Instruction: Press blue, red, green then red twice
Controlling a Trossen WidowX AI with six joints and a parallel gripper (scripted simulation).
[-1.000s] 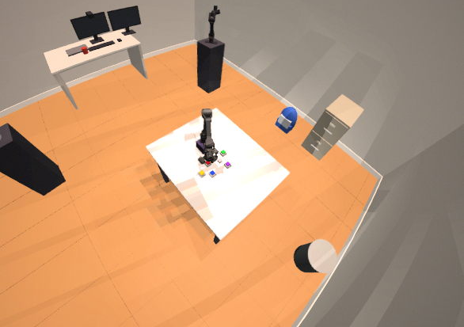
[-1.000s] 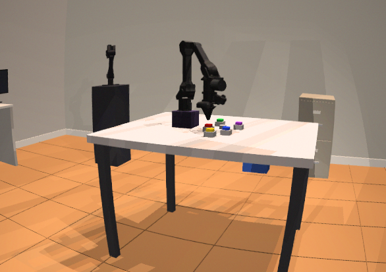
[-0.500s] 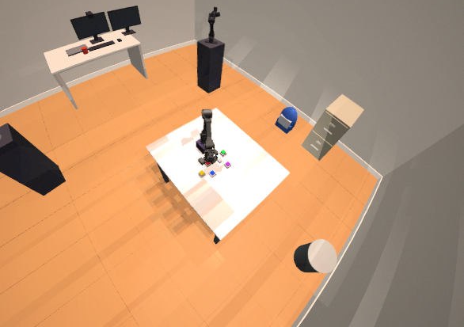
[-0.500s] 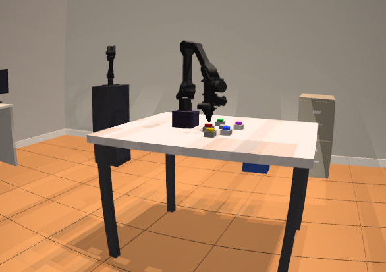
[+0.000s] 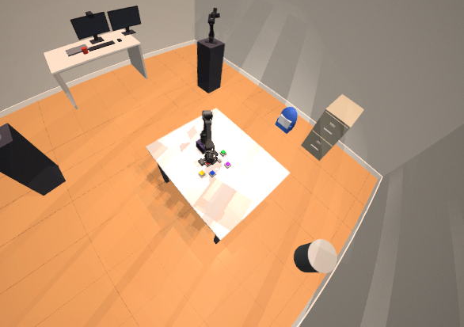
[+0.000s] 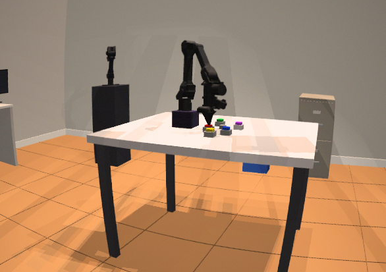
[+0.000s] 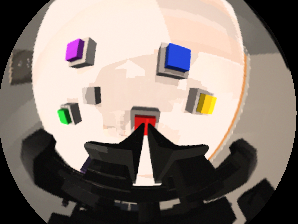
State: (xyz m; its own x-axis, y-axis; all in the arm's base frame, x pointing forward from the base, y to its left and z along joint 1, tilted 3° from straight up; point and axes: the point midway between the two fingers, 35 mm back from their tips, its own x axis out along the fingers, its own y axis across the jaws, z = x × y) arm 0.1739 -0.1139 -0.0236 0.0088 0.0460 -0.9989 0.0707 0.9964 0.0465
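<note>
The red button lies 10 mm below my gripper tip. Also, from my gripper tip: blue button 100 mm ahead, 40 mm to the right; purple button 130 mm ahead, 120 mm to the left; yellow button 40 mm ahead, 110 mm to the right.
</note>
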